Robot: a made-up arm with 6 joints.
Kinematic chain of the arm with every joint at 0, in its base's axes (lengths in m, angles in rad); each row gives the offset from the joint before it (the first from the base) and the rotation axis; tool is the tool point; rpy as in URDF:
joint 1: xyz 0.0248 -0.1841 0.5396 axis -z
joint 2: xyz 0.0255 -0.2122 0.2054 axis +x
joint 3: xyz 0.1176 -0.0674 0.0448 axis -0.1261 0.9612 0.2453
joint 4: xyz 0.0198 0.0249 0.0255 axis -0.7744 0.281 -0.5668
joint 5: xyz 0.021 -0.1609 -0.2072 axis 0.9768 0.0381 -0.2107
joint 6: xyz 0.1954 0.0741 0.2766 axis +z
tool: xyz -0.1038 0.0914 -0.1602 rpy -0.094 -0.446 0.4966
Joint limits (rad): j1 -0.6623..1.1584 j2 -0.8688..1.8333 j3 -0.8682..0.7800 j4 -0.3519..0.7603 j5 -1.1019..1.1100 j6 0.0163..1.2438
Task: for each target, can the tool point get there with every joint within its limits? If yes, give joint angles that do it. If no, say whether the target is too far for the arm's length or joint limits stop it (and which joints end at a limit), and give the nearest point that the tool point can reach.
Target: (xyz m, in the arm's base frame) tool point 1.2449 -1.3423 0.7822
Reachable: no: too far | nearest point 0.4751 -0.6116 0.7551 | short by 1.062 m
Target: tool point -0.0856 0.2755 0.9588
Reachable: no: joint limits stop it (at a limit: joint 1, joint 2, joint 5, joint 6) | nearest point 0.1374 -0.0653 0.8046 | short by 0.435 m
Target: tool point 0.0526 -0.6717 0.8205
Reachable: yes | joints 0.5797 -0.0327 -0.3836 -0.2649 0.7933 0.2174
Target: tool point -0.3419 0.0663 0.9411
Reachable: no: joint limits stop it (at a limit: joint 1, joint 2, joint 3, joint 4, joint 5) | nearest point -0.2830 -0.3649 1.0035 | short by 0.440 m
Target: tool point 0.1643 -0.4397 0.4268
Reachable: yes | joints 0.1043 1.5426 -0.6634 0.3437 0.8473 1.0807
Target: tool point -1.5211 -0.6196 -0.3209
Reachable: no: too far | nearest point -0.4031 -0.4738 0.5162 | short by 1.404 m
